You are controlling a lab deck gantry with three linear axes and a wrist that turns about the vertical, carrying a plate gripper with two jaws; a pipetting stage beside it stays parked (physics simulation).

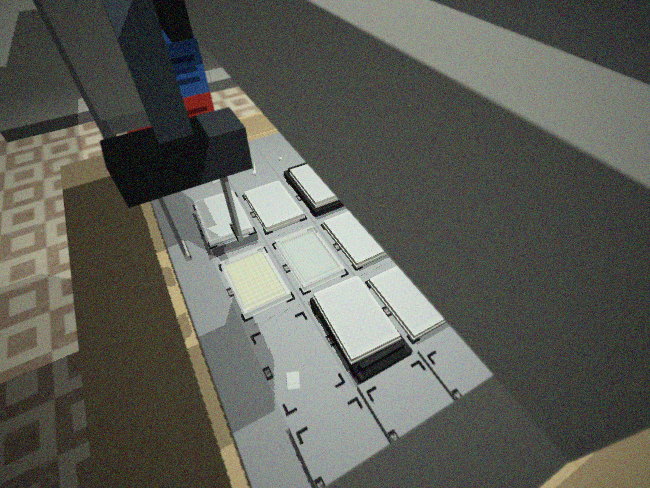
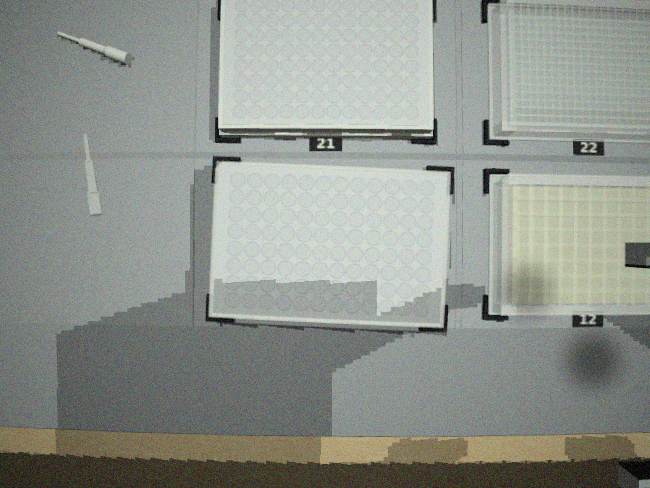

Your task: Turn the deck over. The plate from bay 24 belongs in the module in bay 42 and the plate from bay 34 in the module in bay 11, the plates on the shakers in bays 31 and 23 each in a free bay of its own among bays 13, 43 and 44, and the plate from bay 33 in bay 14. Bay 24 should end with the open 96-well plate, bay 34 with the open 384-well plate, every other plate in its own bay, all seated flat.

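Places are measured from the robot's base along level axes (x right, y ahead, z up), in centimetres.
Where they show: gripper, fingertip midpoint: (image 1: 212, 243); robot's base, link origin: (image 1: 196, 213) (image 2: 219, 312).
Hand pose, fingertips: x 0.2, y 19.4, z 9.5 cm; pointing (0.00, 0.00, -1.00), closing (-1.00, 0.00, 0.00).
Things, the pixels of their top centre, and the offset from my fingertips. "spot": a spot on its surface instead.
- white lidded plate, top centre: (image 2: 329, 244) (image 1: 222, 213) dz -6.2, dx -4.5, dy -12.8 cm
- bay 31, surface spot: (image 1: 313, 183) spot: dz -5.8, dx -24.4, dy -11.9 cm
- bay 23, surface spot: (image 1: 358, 317) spot: dz -5.8, dx -15.2, dy +20.1 cm
- white plate, top centre: (image 1: 410, 295) dz -8.1, dx -25.9, dy +19.8 cm
- Bay 13, surface spot: (image 1: 309, 357) spot: dz -9.5, dx -6.4, dy +20.6 cm
- bay 14, surface spot: (image 1: 341, 441) spot: dz -8.1, dx -4.5, dy +33.1 cm
- bay 24, surface spot: (image 1: 409, 391) spot: dz -8.0, dx -15.9, dy +32.3 cm
- bay 34, surface spot: (image 1: 457, 357) spot: dz -8.0, dx -25.1, dy +31.9 cm
- yellow gridded plate, top centre: (image 2: 605, 245) (image 1: 254, 276) dz -8.1, dx -4.5, dy +3.4 cm
- clear gridded plate, top centre: (image 2: 602, 64) (image 1: 308, 253) dz -8.1, dx -15.2, dy +3.4 cm
- bay 21, surface spot: (image 2: 325, 63) (image 1: 271, 202) spot: dz -8.1, dx -14.9, dy -13.1 cm
- bay 32, surface spot: (image 1: 352, 236) spot: dz -8.1, dx -24.6, dy +3.6 cm
A white lidded plate (image 1: 215, 223) (image 2: 330, 225) lies in the module in bay 11, slightly turned like the brackets around it. My gripper (image 1: 212, 247) (image 2: 637, 363) is open and empty, raised near bays 11 and 12, jaws apart. White plates sit on the black shakers in bay 31 (image 1: 313, 183) and bay 23 (image 1: 358, 317). A white plate (image 1: 406, 300) lies in bay 33. Bay 13 (image 1: 309, 357), bay 14 (image 1: 341, 441), bay 24 (image 1: 409, 391) and bay 34 (image 1: 457, 357) hold no plate. The yellow 96-well plate is not distinguishable by name. The gantry hides the row of bays 41 to 44.
A yellow gridded plate (image 1: 254, 281) (image 2: 582, 246) lies in bay 12, a clear gridded plate (image 1: 309, 257) (image 2: 577, 73) in bay 22. White plates lie in bay 21 (image 1: 274, 203) (image 2: 325, 63) and bay 32 (image 1: 352, 236). Loose tips (image 2: 97, 47) (image 2: 90, 175) lie left.
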